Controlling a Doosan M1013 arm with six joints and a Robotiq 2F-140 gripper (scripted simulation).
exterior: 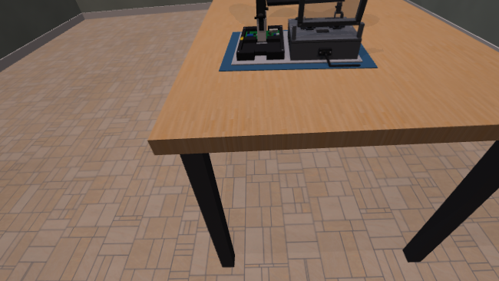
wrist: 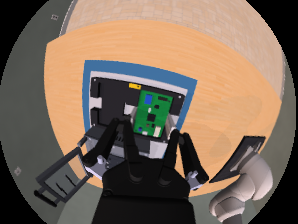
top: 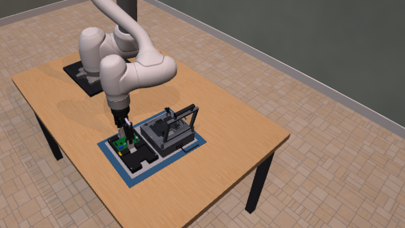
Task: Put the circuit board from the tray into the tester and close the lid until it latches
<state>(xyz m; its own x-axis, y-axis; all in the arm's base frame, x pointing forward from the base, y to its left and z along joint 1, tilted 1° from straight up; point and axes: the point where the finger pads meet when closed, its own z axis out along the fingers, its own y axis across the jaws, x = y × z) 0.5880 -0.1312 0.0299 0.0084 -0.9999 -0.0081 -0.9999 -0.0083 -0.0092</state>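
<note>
My hand is 20 mm above the green circuit board. Round my hand: latch hook (230 mm to the left, 50 mm above); lid (180 mm ahead, 170 mm to the left, 140 mm above).
</note>
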